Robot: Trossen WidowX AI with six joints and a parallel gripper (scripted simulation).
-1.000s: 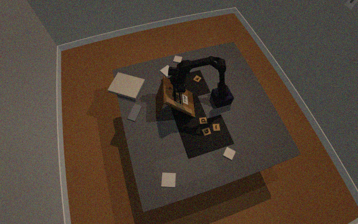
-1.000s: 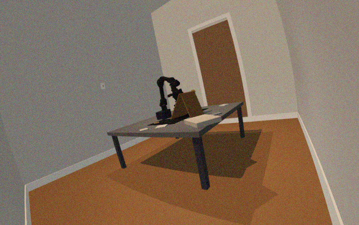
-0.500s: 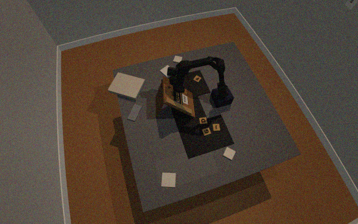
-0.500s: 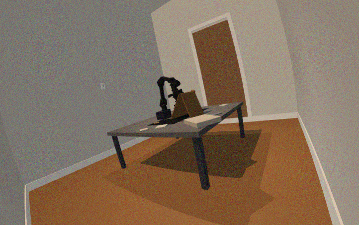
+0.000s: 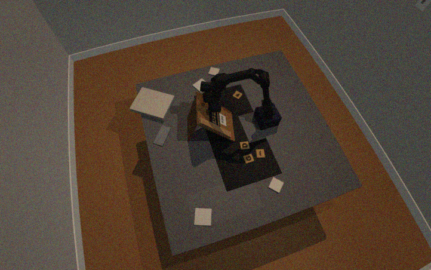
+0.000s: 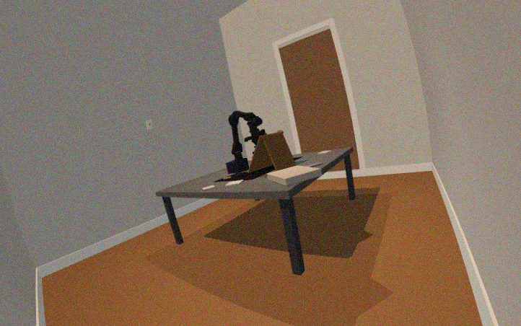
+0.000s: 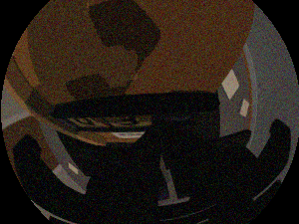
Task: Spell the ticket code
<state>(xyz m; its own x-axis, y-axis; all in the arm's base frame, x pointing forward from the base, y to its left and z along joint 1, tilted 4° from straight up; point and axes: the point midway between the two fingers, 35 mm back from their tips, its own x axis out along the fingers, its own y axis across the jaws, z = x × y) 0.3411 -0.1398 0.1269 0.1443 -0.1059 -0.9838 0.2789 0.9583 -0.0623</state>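
My gripper tip is now 8 cm above the white ticket, 7 cm to the right of it and 4 cm past it. Also, from my gripper tip: black mat 18 cm below, 14 cm to the left, 14 cm behind; then grey slab 38 cm ahead, 17 cm below; then letter tile 25 cm behind, 17 cm below, 15 cm to the right.
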